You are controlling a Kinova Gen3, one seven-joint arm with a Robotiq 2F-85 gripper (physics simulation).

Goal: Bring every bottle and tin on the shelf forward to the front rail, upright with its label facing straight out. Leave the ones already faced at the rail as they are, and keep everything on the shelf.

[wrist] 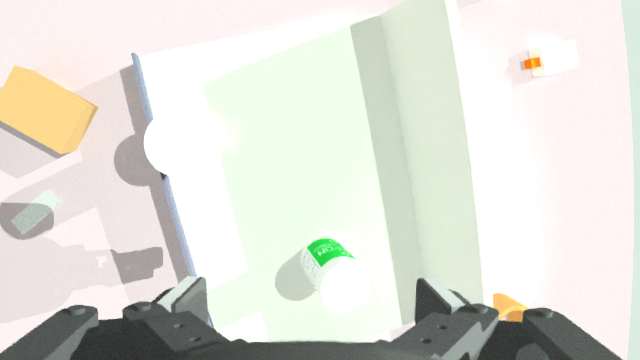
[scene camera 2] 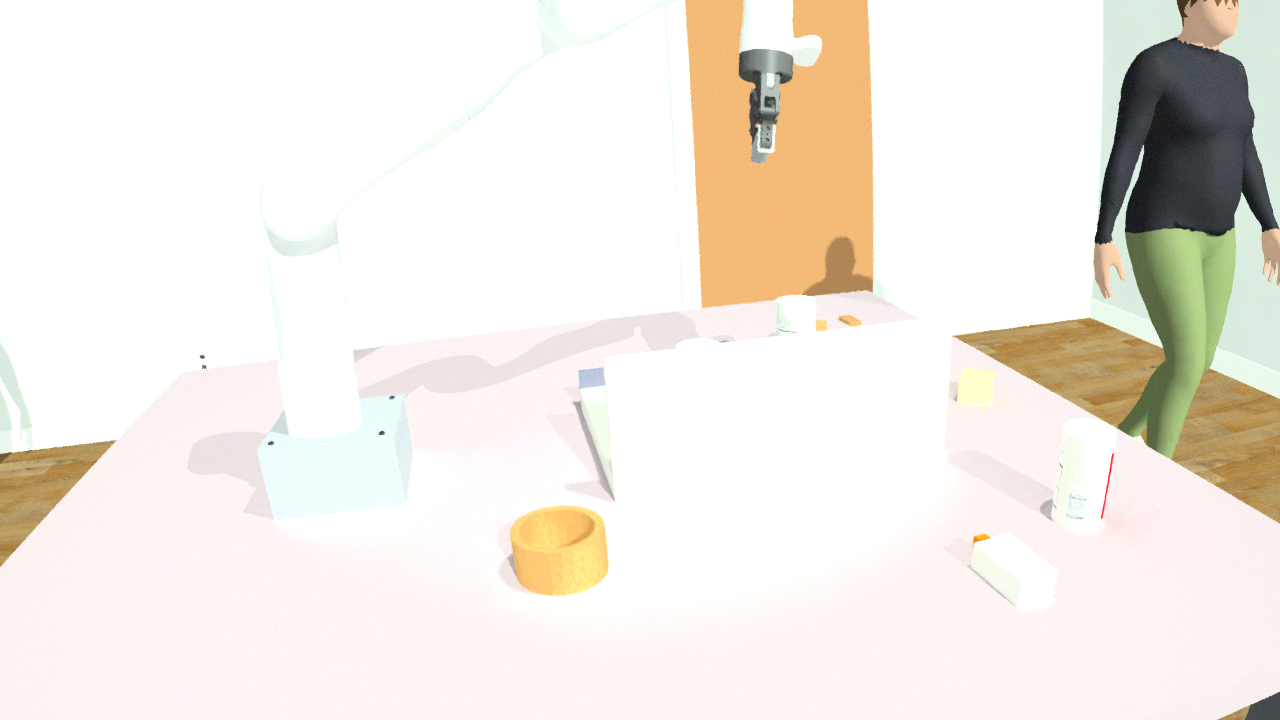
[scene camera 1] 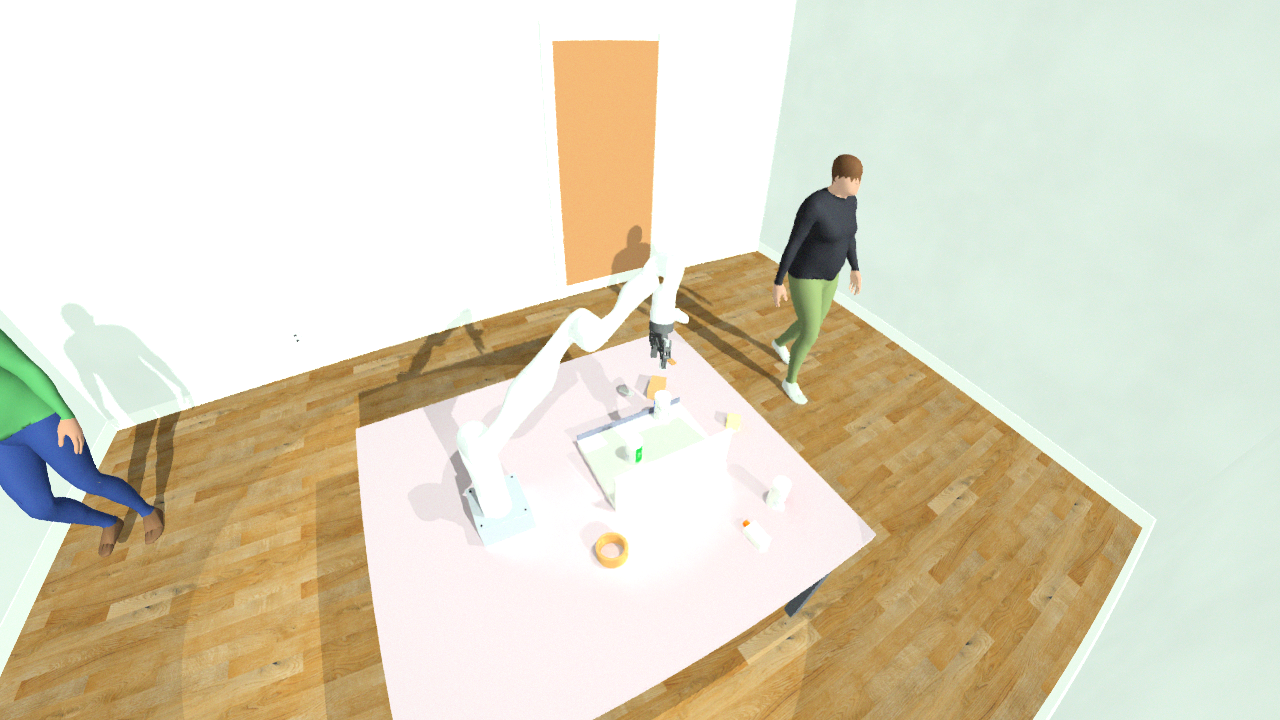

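Seen in the pictures: gripper, fingertip midpoint: (wrist: 311, 302) (scene camera 2: 761, 158) (scene camera 1: 658, 363); arm's base, origin of the base link: (scene camera 2: 327, 424) (scene camera 1: 496, 505).
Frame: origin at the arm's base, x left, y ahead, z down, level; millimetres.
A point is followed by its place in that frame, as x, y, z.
My open, empty gripper (scene camera 1: 663, 362) {79, 612, -271} (scene camera 2: 760, 155) {79, 612, -271} (wrist: 311, 290) {79, 612, -271} hangs above the shelf area. The shelf (scene camera 2: 769, 420) {-144, 533, 13} (wrist: 300, 150) {5, 633, 59} has a tall white back panel and a low blue front rail (scene camera 1: 617, 423) {168, 510, 44} (scene camera 2: 591, 377) {170, 367, 43} (wrist: 179, 225) {167, 587, 37}. A white bottle with a green label (scene camera 1: 634, 453) {-17, 478, -2} (wrist: 327, 252) {13, 518, 1} stands upright, apart from the rail, nearer the arm-base end; its green label faces along the shelf. In scene camera 2 its lid shows above the panel. Another white container (scene camera 1: 662, 404) {108, 663, -36} (scene camera 2: 795, 315) {107, 668, -34} (wrist: 167, 146) {144, 679, -50} stands upright at the rail; its front label is not visible.
Behind the panel are a white bottle (scene camera 1: 777, 493) {-384, 799, 5} (scene camera 2: 1083, 474) {-393, 804, 22}, an orange-tipped white item (scene camera 1: 756, 534) {-445, 676, 63} (scene camera 2: 1013, 570) {-464, 666, 63} (wrist: 559, 58) {-441, 679, 63} and an orange bowl (scene camera 1: 611, 563) {-308, 239, 57} (scene camera 2: 560, 568) {-314, 259, 59}. A yellow cube (scene camera 1: 733, 420) {-24, 908, 53} (scene camera 2: 975, 387) {-35, 902, 63} is beside the shelf. An orange box (scene camera 1: 657, 386) {268, 744, 41} (wrist: 47, 110) {273, 748, 41} lies beyond the rail.
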